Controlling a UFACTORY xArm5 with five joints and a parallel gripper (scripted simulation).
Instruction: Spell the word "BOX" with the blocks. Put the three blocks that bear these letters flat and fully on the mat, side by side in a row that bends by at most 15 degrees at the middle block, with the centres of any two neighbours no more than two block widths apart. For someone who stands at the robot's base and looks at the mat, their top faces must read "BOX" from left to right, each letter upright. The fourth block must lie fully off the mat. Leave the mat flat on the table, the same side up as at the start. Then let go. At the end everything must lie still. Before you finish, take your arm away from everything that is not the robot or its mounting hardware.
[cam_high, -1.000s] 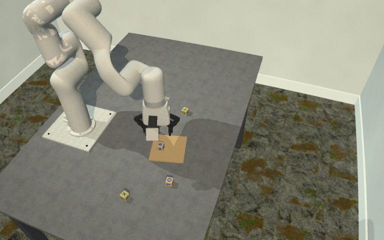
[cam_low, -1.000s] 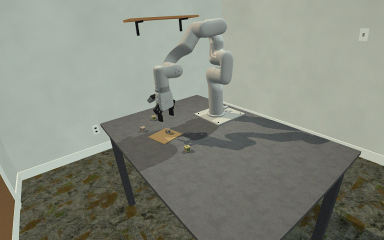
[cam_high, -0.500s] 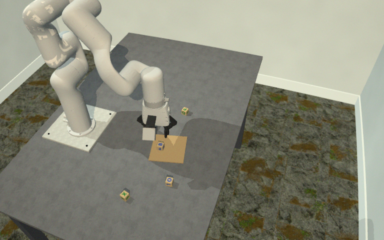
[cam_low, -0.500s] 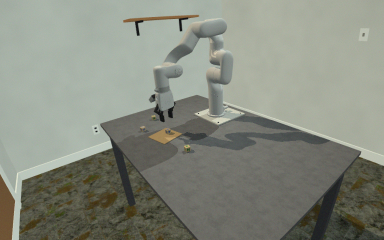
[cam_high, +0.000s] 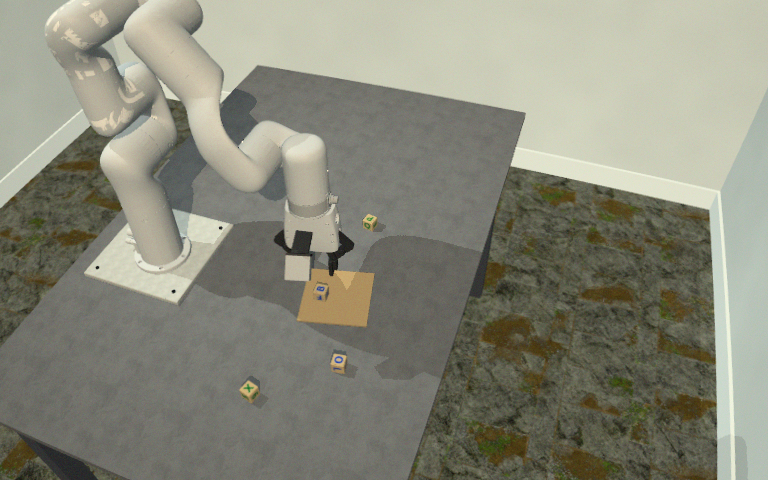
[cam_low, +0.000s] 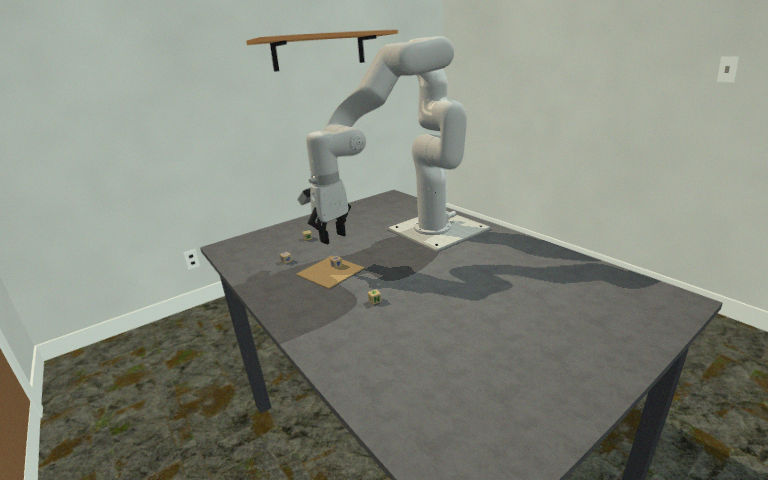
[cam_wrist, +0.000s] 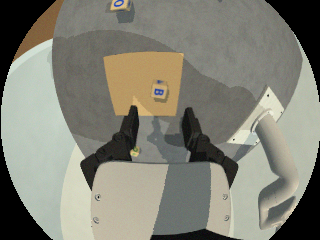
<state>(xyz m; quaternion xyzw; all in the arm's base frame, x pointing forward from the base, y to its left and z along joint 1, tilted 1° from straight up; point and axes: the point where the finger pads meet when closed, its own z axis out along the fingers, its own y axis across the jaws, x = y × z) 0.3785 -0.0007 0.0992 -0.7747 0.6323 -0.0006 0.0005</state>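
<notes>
Now: hand 90 mm above the B block. From my hand the other things lie so: X block 250 mm to the right, 90 mm below, 30 mm behind; then tan mat 100 mm below, 30 mm ahead, 10 mm to the left; then O block 140 mm to the right, 100 mm ahead, 90 mm below.
</notes>
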